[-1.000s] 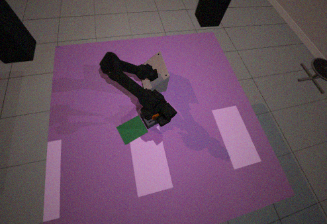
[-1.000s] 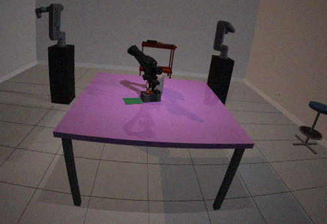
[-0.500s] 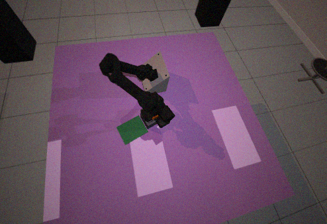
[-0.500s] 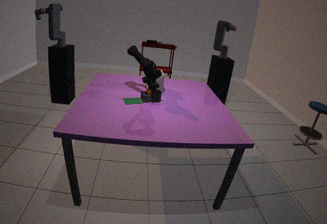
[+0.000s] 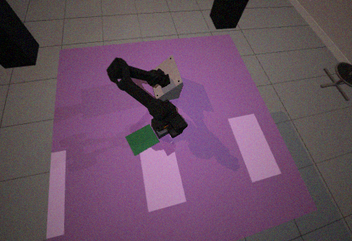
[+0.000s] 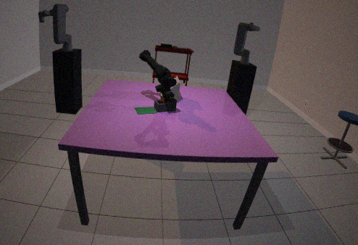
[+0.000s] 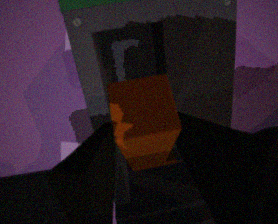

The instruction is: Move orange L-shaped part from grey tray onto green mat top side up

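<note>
Now: the green mat 30 mm ahead of my gripper tip, 140 mm to the right of it and 80 mm below it. The rest, counted from my gripper tip: orange L-shaped part: 30 mm behind, 30 mm to the left, 30 mm below.
</note>
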